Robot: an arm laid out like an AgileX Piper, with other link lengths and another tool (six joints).
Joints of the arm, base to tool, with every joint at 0 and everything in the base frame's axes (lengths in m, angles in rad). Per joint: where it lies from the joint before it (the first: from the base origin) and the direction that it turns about. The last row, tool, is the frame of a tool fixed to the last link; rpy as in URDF.
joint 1: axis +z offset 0 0 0.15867
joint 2: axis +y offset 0 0 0
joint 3: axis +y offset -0.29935 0 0.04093
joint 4: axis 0.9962 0 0.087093 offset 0.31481 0 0.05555
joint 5: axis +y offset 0 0 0
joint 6: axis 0.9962 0 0.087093 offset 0.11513 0 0.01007
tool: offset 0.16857 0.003 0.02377 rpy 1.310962 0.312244 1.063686
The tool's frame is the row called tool.
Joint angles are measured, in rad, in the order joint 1, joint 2, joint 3, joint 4, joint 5, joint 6. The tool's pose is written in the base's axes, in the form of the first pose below.
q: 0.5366, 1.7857, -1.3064, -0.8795, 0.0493, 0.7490
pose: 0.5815, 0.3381, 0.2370; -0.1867, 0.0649, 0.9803; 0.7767, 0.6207, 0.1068; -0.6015, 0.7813, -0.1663
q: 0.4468, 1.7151, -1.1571, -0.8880, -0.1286, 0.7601
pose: 0.5683, 0.3083, 0.2297; -0.2130, 0.0433, 0.9761; 0.8095, 0.5673, 0.1514; -0.5472, 0.8224, -0.1558
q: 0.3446, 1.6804, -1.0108, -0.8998, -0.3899, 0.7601
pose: 0.5481, 0.2910, 0.2195; -0.2724, -0.0094, 0.9621; 0.8433, 0.4792, 0.2434; -0.4633, 0.8777, -0.1226
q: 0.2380, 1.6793, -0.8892, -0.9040, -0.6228, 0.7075
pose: 0.5305, 0.2669, 0.2048; -0.3098, -0.0575, 0.9491; 0.8572, 0.4149, 0.3050; -0.4113, 0.9080, -0.0793
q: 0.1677, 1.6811, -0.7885, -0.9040, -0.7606, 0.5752
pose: 0.5113, 0.2473, 0.1853; -0.3200, -0.1243, 0.9392; 0.8336, 0.4341, 0.3415; -0.4502, 0.8922, -0.0352
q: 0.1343, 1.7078, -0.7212, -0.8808, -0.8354, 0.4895
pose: 0.4988, 0.2361, 0.1602; -0.3249, -0.1293, 0.9368; 0.8272, 0.4413, 0.3478; -0.4584, 0.8880, -0.0364
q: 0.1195, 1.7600, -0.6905, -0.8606, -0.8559, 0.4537
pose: 0.4939, 0.2279, 0.1266; -0.3363, -0.0806, 0.9383; 0.8271, 0.4512, 0.3352; -0.4504, 0.8888, -0.0851
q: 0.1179, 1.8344, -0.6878, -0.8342, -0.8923, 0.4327
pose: 0.4928, 0.2279, 0.0985; -0.3518, -0.0403, 0.9352; 0.8354, 0.4372, 0.3331; -0.4223, 0.8985, -0.1201
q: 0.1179, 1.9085, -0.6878, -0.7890, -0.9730, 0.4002
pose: 0.4936, 0.2304, 0.0846; -0.3502, -0.0337, 0.9361; 0.8560, 0.3941, 0.3345; -0.3802, 0.9184, -0.1092
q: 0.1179, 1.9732, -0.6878, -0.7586, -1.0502, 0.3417
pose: 0.4923, 0.2331, 0.0738; -0.3483, -0.0580, 0.9356; 0.8606, 0.3757, 0.3437; -0.3715, 0.9249, -0.0810
